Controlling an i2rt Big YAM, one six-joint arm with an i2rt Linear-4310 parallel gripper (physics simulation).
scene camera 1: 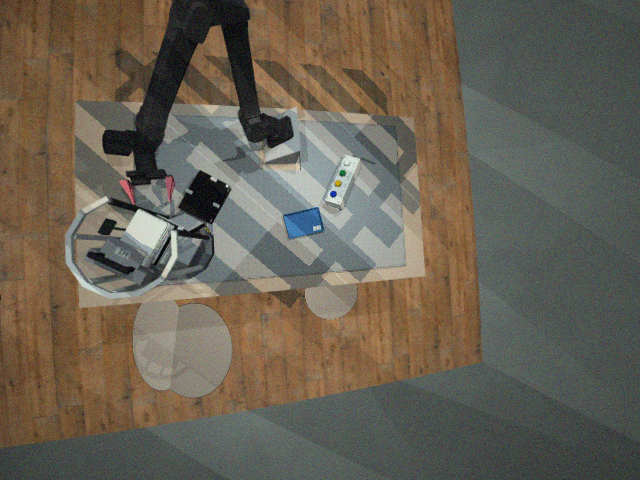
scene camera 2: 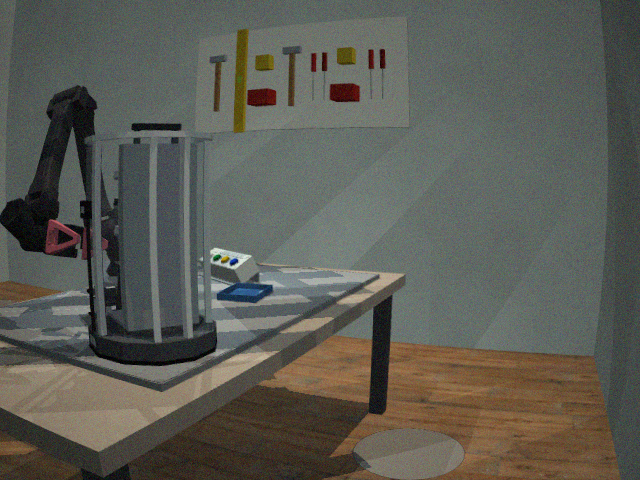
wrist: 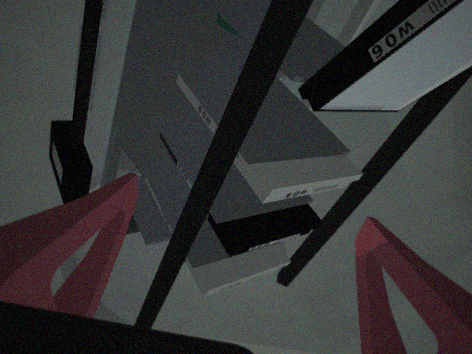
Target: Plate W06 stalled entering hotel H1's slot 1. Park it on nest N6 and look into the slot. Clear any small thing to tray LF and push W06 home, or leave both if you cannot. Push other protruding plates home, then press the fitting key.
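Places are measured from the arm's base along level axes (x ahead, y left, z up), in centimetres.
Pixels of known places: gripper, fingertip midpoint: (scene camera 1: 152,204) (wrist: 250,206); arm's base at its link origin: (scene camera 1: 280,133).
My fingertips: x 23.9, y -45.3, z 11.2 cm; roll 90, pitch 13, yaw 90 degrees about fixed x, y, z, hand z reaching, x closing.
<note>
For each thing: its top centre in the pictures, then the offset to it from my fingertips.
- white plate with a black front edge, top centre: (wrist: 382,131) (scene camera 1: 179,221) dz -2.8, dx +6.2, dy +6.1 cm
- grey plate labelled W09 at its top centre: (wrist: 259,132) (scene camera 1: 159,239) dz +3.1, dx +11.5, dy +1.3 cm
- black plate at its top centre: (wrist: 233,183) (scene camera 1: 150,238) dz +8.5, dx +11.6, dy +1.3 cm
- black square holder with white tabs, top centre: (scene camera 2: 118,286) (scene camera 1: 202,195) dz -11.3, dx -3.5, dy +12.8 cm
- blue tray at its top centre: (scene camera 2: 245,288) (scene camera 1: 304,222) dz -17.2, dx +12.4, dy +49.2 cm
- white key panel at its top centre: (scene camera 2: 227,251) (scene camera 1: 346,179) dz -10.5, dx -1.7, dy +68.9 cm
My gripper (scene camera 1: 151,200) (scene camera 2: 93,240) (wrist: 250,206) is open and empty at the near side of a round barred carousel (scene camera 1: 70,253) (scene camera 2: 152,350). In the wrist view a white plate with a black front edge (wrist: 345,72) sticks out at upper right; its upside-down label seems to read W06. A grey plate labelled W09 (wrist: 305,182) and a black plate (wrist: 270,227) also show there. The slot interior is not readable. A black square holder with white tabs (scene camera 1: 199,188) lies right of the gripper. A blue tray (scene camera 1: 302,222) (scene camera 2: 244,292) and a white key panel (scene camera 1: 342,180) (scene camera 2: 227,268) stand farther right.
Dark bars (wrist: 215,155) (wrist: 367,172) cross the wrist view between the fingers. A pale block (scene camera 1: 284,152) stands beneath the arm's right-hand part. Carousel uprights (scene camera 2: 155,232) enclose tall grey panels. A tool board (scene camera 2: 320,113) hangs on the wall.
</note>
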